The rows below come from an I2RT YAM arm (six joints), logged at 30 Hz.
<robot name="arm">
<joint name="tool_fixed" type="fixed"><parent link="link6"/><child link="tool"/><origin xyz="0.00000 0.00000 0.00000" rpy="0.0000 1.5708 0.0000"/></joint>
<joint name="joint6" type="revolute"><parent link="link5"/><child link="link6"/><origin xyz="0.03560 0.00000 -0.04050"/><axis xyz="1 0 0"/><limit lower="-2.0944" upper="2.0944"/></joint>
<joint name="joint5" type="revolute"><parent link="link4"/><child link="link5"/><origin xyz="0.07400 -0.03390 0.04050"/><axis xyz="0 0 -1"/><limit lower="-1.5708" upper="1.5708"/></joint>
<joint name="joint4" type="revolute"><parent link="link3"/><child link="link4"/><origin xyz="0.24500 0.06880 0.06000"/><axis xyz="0 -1 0"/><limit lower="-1.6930" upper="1.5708"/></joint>
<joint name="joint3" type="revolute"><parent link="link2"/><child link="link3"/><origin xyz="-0.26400 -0.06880 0.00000"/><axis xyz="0 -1 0"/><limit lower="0.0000" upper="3.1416"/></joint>
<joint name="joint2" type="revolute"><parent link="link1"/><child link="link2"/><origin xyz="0.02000 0.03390 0.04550"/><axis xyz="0 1 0"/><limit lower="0.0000" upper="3.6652"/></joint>
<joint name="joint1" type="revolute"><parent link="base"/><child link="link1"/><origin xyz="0.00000 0.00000 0.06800"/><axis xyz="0 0 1"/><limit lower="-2.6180" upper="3.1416"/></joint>
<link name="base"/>
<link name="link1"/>
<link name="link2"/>
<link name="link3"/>
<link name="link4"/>
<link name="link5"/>
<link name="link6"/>
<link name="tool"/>
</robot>
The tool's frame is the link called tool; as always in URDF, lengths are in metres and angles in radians.
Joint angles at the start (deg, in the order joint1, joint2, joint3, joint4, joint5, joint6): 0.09, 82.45, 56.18, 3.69, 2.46, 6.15
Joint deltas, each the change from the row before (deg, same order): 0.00, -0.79, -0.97, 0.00, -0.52, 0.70; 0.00, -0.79, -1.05, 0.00, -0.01, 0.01; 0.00, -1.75, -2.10, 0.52, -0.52, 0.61; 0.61, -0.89, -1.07, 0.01, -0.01, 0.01; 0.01, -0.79, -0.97, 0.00, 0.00, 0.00; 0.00, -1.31, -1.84, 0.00, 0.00, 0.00; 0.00, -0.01, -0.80, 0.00, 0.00, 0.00; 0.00, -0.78, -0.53, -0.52, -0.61, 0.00; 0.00, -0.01, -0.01, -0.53, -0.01, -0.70; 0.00, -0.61, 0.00, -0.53, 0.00, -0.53; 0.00, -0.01, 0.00, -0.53, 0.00, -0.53
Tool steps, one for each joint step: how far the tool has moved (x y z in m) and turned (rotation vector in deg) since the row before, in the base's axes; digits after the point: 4 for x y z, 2 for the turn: -0.0039, 0.0003, -0.0016, 0.85, 0.15, 0.21; -0.0040, 0.0000, -0.0021, 0.01, 0.26, 0.01; -0.0082, 0.0003, -0.0026, 0.76, -0.19, 0.24; -0.0043, 0.0033, -0.0019, 0.01, 0.17, 0.62; -0.0039, 0.0000, -0.0019, 0.00, 0.18, 0.01; -0.0068, -0.0001, -0.0046, -0.01, 0.53, 0.00; -0.0015, 0.0000, -0.0048, -0.01, 0.79, 0.00; -0.0034, 0.0003, -0.0003, 0.25, 0.27, 0.55; -0.0005, 0.0000, -0.0009, -0.64, 0.53, 0.31; -0.0020, 0.0000, 0.0020, -0.48, -0.08, 0.23; -0.0005, 0.0000, -0.0009, -0.48, 0.52, 0.23
